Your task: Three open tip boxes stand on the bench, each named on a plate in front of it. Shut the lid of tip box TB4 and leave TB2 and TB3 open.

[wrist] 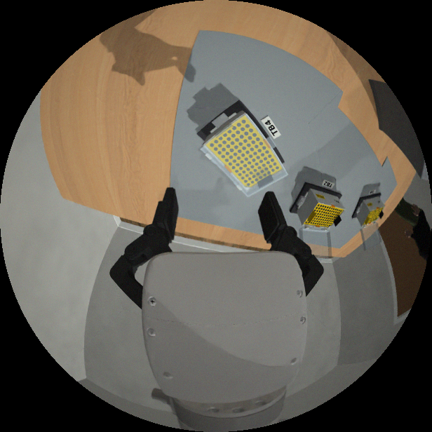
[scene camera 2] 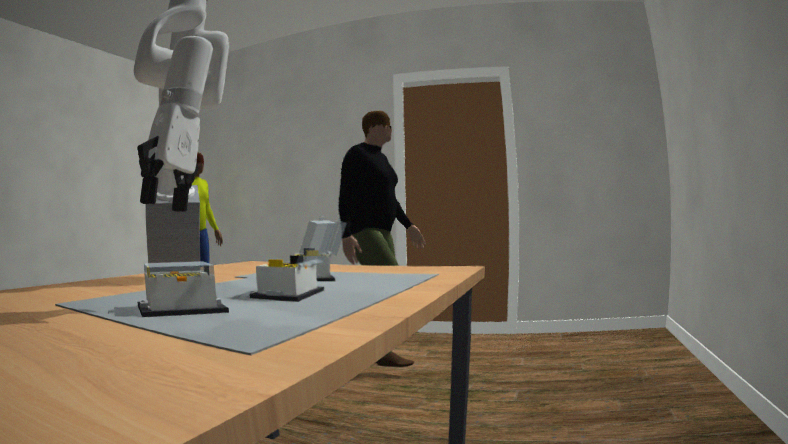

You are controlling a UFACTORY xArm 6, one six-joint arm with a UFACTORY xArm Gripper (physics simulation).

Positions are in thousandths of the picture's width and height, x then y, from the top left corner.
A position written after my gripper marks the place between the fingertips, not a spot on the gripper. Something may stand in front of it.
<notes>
In view: my gripper (scene camera 2: 209, 467) and a grey mat (wrist: 737, 328).
My gripper also shows in the wrist view (wrist: 510, 459).
</notes>
